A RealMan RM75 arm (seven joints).
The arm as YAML. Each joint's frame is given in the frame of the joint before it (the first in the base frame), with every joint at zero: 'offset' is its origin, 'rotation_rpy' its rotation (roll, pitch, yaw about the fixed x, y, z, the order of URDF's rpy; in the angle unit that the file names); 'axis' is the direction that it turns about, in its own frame. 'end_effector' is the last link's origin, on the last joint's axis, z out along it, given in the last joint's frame.
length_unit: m
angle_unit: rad
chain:
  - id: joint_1
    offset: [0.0, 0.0, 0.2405]
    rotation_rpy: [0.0, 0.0, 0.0]
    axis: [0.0, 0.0, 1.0]
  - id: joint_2
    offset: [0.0, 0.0, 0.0]
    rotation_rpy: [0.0, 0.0, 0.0]
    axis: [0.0, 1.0, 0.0]
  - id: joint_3
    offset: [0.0, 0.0, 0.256]
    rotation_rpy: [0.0, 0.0, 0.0]
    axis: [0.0, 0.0, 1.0]
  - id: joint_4
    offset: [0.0, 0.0, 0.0]
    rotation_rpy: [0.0, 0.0, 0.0]
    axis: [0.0, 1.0, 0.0]
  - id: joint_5
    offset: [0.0, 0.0, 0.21]
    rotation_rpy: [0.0, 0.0, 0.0]
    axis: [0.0, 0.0, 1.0]
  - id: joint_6
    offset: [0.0, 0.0, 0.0]
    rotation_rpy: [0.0, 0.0, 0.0]
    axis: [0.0, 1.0, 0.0]
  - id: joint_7
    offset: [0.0, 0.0, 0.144]
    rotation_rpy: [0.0, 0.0, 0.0]
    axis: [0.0, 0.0, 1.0]
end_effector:
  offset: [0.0, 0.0, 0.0]
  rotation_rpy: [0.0, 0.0, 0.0]
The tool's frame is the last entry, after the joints.
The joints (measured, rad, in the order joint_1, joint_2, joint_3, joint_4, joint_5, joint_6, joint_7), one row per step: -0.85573, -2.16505, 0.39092, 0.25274, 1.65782, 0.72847, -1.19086; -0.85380, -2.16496, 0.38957, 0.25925, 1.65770, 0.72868, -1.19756; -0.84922, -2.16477, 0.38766, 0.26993, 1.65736, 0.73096, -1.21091; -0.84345, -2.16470, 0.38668, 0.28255, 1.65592, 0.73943, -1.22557; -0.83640, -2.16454, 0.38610, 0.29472, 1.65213, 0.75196, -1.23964; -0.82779, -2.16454, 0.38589, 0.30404, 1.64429, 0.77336, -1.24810; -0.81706, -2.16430, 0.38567, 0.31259, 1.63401, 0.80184, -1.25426; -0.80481, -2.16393, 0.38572, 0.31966, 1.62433, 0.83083, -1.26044; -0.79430, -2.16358, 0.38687, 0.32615, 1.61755, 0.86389, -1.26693; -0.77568, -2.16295, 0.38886, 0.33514, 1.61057, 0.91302, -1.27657; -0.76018, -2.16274, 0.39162, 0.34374, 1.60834, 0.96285, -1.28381; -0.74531, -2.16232, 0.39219, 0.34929, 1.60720, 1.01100, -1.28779; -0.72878, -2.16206, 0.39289, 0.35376, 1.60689, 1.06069, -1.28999; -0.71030, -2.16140, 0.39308, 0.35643, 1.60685, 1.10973, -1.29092
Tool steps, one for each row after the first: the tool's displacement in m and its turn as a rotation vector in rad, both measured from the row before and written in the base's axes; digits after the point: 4 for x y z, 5 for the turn. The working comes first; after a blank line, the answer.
Tool pose at each row, in the base's axes (x y z in m, rotation vector in rad; the steps are taken from these numbers as rounded here): -0.2308, 0.4420, -0.0516, -1.97356, -1.01128, -0.75081; -0.2316, 0.4426, -0.0496, -1.96577, -1.01414, -0.75451; -0.2332, 0.4431, -0.0464, -1.95251, -1.02160, -0.76283; -0.2344, 0.4435, -0.0427, -1.94099, -1.02695, -0.77738; -0.2354, 0.4434, -0.0389, -1.93002, -1.03217, -0.79621; -0.2359, 0.4424, -0.0358, -1.92380, -1.03362, -0.82225; -0.2363, 0.4406, -0.0326, -1.91942, -1.03264, -0.85405; -0.2374, 0.4382, -0.0297, -1.91547, -1.03318, -0.88466; -0.2371, 0.4356, -0.0273, -1.91877, -1.02926, -0.91702; -0.2380, 0.4307, -0.0242, -1.92478, -1.02465, -0.96042; -0.2373, 0.4260, -0.0218, -1.93950, -1.01285, -1.00046; -0.2370, 0.4209, -0.0199, -1.95411, -1.00102, -1.03777; -0.2371, 0.4149, -0.0183, -1.97002, -0.98858, -1.07404; -0.2383, 0.4081, -0.0170, -1.98423, -0.97807, -1.10815

-0.0008, 0.0006, 0.0020, 0.00530, -0.00371, 0.00397; -0.0016, 0.0005, 0.0032, 0.00797, -0.00893, 0.00731; -0.0012, 0.0004, 0.0037, 0.00835, -0.01248, 0.00294; -0.0010, -0.0001, 0.0038, 0.00843, -0.01551, 0.00089; -0.0005, -0.0010, 0.0031, 0.00734, -0.01900, -0.00631; -0.0004, -0.0018, 0.0032, 0.00760, -0.02203, -0.01081; -0.0011, -0.0024, 0.0029, 0.00608, -0.02192, -0.00990; 0.0003, -0.0026, 0.0024, 0.00276, -0.02107, -0.01664; -0.0009, -0.0049, 0.0031, 0.00169, -0.02852, -0.02292; 0.0007, -0.0047, 0.0024, -0.00178, -0.02277, -0.02962; 0.0003, -0.0051, 0.0019, -0.00235, -0.02087, -0.02843; -0.0001, -0.0060, 0.0016, -0.00348, -0.01984, -0.02896; -0.0012, -0.0068, 0.0013, -0.00378, -0.01919, -0.02625
